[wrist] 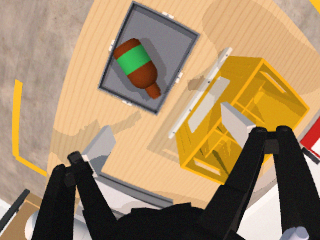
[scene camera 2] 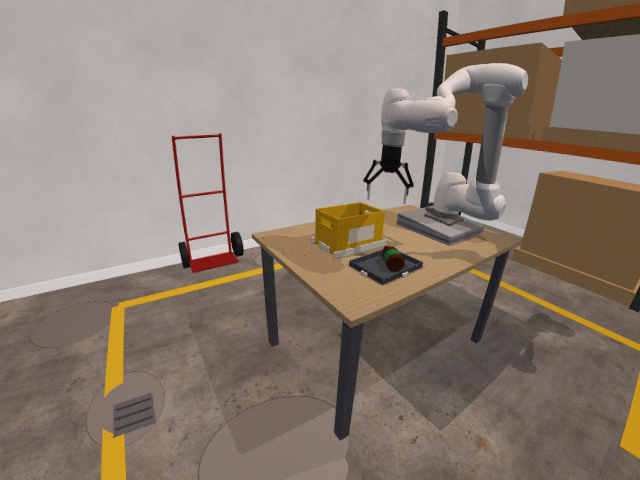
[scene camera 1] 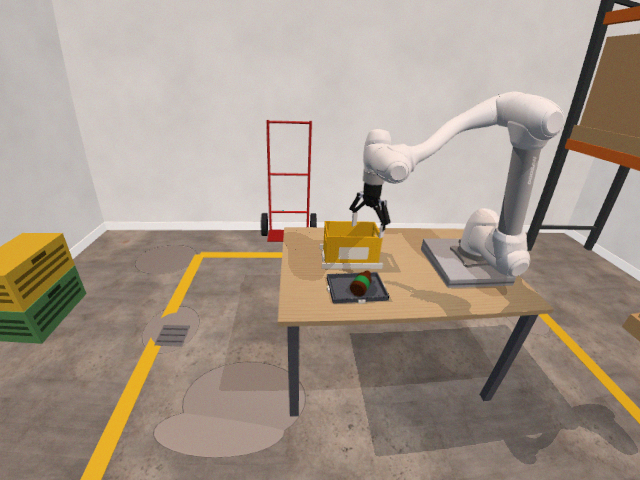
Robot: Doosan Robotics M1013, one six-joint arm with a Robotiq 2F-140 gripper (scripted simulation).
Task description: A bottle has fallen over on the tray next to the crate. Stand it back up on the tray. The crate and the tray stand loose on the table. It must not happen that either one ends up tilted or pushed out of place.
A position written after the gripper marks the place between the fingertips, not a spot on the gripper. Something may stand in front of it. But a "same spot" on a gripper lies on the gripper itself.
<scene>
gripper: wrist; scene camera 2 386, 201; scene camera 1
yellow crate: wrist 272, 105; scene camera 2; scene camera 1
same spot on gripper: (wrist: 227, 206) = (scene camera 1: 362, 202)
same spot on yellow crate: (scene camera 1: 343, 243) = (scene camera 2: 352, 224)
</scene>
